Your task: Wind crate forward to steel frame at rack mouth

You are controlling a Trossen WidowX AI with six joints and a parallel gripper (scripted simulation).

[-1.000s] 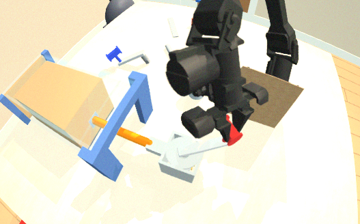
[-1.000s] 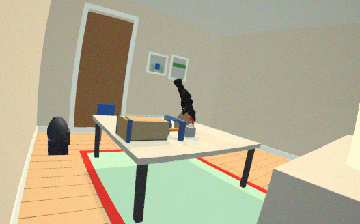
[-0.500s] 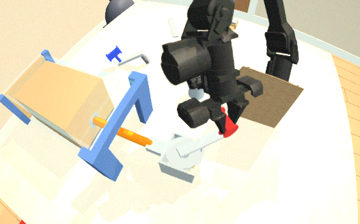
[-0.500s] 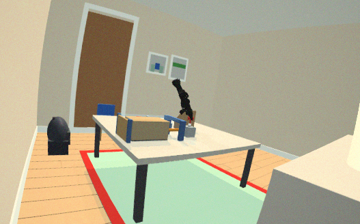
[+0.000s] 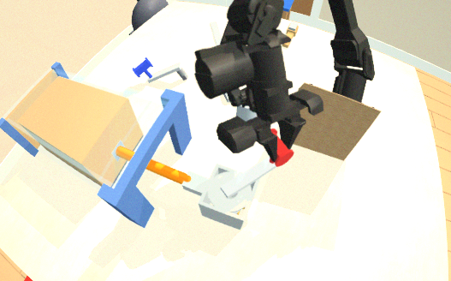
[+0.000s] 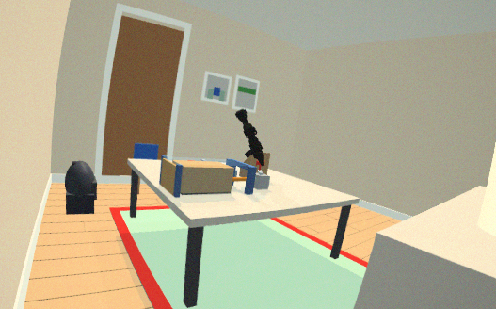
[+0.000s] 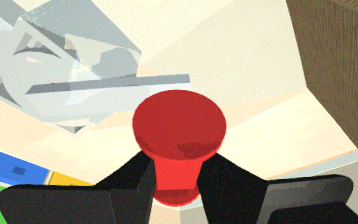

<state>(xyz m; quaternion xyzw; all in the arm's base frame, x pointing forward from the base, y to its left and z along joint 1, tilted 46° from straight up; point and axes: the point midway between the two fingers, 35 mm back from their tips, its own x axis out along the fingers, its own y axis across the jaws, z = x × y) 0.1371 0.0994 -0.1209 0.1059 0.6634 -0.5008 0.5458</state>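
My gripper tip is 30 mm short of the winch handle, 20 mm to the right of it and 30 mm above it. From my gripper tip the other things lie so: grey winch: 60 mm ahead, 60 mm to the left, 100 mm below; then blue steel frame: 230 mm ahead, 60 mm to the left, 30 mm below; then red spool-shaped grip: 10 mm ahead, 10 mm to the right.
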